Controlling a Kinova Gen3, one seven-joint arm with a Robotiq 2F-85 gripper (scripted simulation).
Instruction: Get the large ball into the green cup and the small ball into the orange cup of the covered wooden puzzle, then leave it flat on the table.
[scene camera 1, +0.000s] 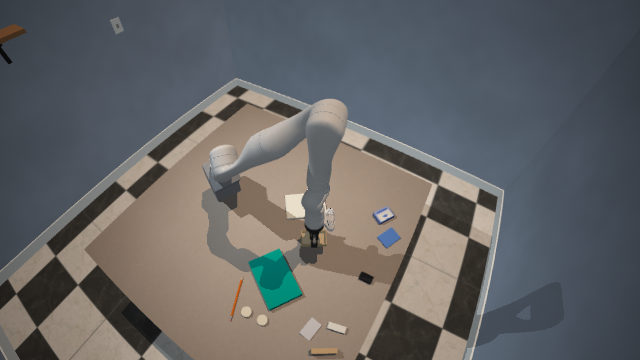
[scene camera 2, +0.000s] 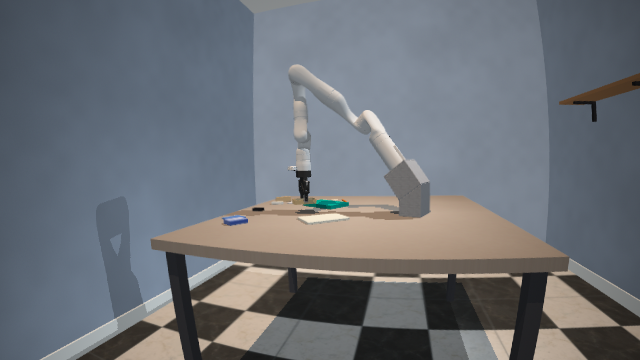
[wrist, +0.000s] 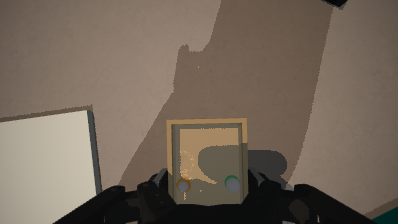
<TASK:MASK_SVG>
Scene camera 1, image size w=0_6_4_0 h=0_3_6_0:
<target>book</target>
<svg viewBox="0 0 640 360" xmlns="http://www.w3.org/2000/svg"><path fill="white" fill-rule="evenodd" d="M280 249L248 262L269 310L302 296L302 292Z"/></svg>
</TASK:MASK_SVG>
